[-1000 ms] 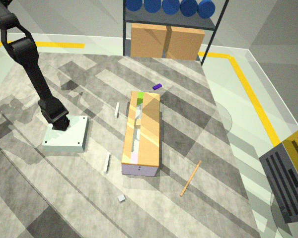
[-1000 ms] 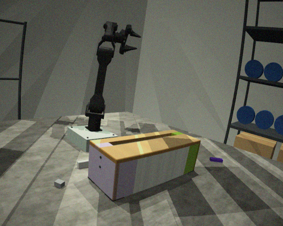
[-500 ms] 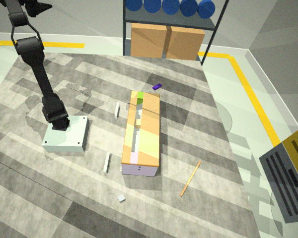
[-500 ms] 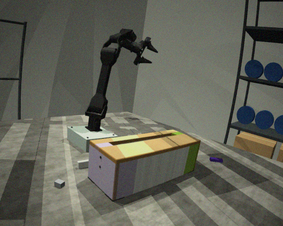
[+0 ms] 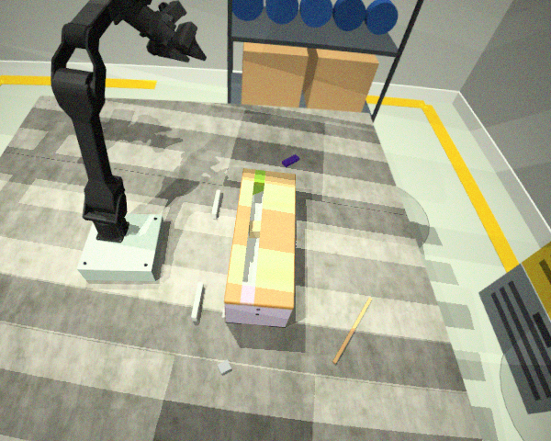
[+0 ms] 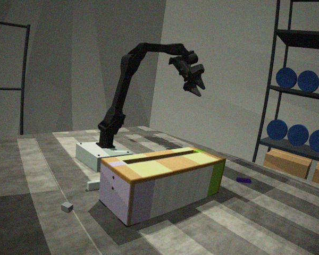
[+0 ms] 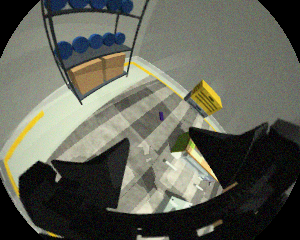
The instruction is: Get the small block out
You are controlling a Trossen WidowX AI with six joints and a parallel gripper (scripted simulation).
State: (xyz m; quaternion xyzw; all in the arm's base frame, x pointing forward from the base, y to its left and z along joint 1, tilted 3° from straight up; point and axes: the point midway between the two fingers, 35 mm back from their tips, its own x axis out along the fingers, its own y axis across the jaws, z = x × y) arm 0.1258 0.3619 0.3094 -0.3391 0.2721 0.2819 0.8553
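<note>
My gripper tip is 190 mm short of the box, 380 mm to the left of it and 260 mm above it. From my gripper tip the other things lie so: tan block 200 mm ahead, 350 mm to the right, 230 mm below; then purple block 300 mm ahead, 320 mm below; then grey cube 170 mm ahead, 670 mm to the right, 310 mm below.
</note>
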